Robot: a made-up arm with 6 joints. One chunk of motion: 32 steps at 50 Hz.
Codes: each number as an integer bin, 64 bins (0 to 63) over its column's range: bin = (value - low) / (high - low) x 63, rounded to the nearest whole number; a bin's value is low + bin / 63 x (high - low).
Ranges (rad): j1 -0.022..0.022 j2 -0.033..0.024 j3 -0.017..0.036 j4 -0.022..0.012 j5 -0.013..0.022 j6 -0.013..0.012
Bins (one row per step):
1: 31 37 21 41 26 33
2: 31 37 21 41 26 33
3: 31 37 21 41 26 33
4: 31 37 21 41 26 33
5: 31 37 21 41 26 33
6: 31 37 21 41 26 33
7: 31 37 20 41 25 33
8: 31 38 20 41 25 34
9: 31 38 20 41 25 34
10: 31 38 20 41 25 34
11: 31 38 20 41 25 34
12: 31 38 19 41 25 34
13: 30 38 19 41 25 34
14: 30 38 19 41 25 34
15: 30 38 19 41 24 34
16: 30 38 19 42 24 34
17: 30 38 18 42 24 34
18: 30 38 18 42 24 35
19: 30 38 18 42 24 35
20: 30 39 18 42 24 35
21: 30 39 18 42 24 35
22: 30 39 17 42 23 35
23: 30 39 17 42 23 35
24: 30 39 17 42 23 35
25: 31 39 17 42 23 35
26: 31 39 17 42 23 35
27: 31 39 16 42 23 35
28: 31 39 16 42 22 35
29: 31 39 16 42 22 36
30: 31 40 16 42 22 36
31: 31 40 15 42 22 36
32: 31 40 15 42 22 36
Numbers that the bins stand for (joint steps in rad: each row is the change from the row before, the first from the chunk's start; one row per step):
1: -0.00035 0.00048 0.00067 0.00013 0.00144 0.00010
2: -0.00035 0.00048 0.00067 0.00013 0.00144 0.00010
3: -0.00035 0.00048 0.00067 0.00013 0.00144 0.00010
4: -0.00035 0.00048 0.00067 0.00013 0.00144 0.00010
5: -0.00035 0.00048 0.00067 0.00013 0.00144 0.00010
6: -0.00035 0.00048 0.00067 0.00013 0.00144 0.00010
7: -0.00035 0.00048 -0.00017 0.00013 0.00089 0.00010
8: -0.00035 0.00138 -0.00017 0.00013 0.00089 0.00049
9: -0.00035 0.00138 -0.00017 0.00013 0.00089 0.00049
10: -0.00035 0.00138 -0.00017 0.00013 0.00089 0.00049
11: -0.00035 0.00138 -0.00017 0.00013 0.00089 0.00049
12: -0.00035 0.00138 -0.00102 0.00013 0.00089 0.00049
13: -0.00105 0.00138 -0.00102 0.00013 0.00089 0.00049
14: -0.00105 0.00138 -0.00102 0.00013 0.00089 0.00049
15: -0.00105 0.00138 -0.00102 0.00013 0.00033 0.00049
16: -0.00105 0.00138 -0.00102 0.00067 0.00033 0.00049
17: -0.00105 0.00138 -0.00186 0.00067 0.00033 0.00049
18: -0.00105 0.00138 -0.00186 0.00067 0.00033 0.00089
19: -0.00105 0.00138 -0.00186 0.00067 0.00033 0.00089
20: -0.00105 0.00229 -0.00186 0.00067 0.00033 0.00089
21: -0.00105 0.00229 -0.00186 0.00067 0.00033 0.00089
22: -0.00105 0.00229 -0.00270 0.00067 -0.00022 0.00089
23: -0.00105 0.00229 -0.00270 0.00067 -0.00022 0.00089
24: -0.00105 0.00229 -0.00270 0.00067 -0.00022 0.00089
25: -0.00035 0.00229 -0.00270 0.00067 -0.00022 0.00089
26: -0.00035 0.00229 -0.00270 0.00067 -0.00022 0.00089
27: -0.00035 0.00229 -0.00354 0.00067 -0.00022 0.00089
28: -0.00035 0.00229 -0.00354 0.00067 -0.00078 0.00089
29: -0.00035 0.00229 -0.00354 0.00067 -0.00078 0.00129
30: -0.00035 0.00319 -0.00354 0.00067 -0.00078 0.00129
31: -0.00035 0.00319 -0.00438 0.00067 -0.00078 0.00129
32: -0.00035 0.00319 -0.00438 0.00067 -0.00078 0.00129

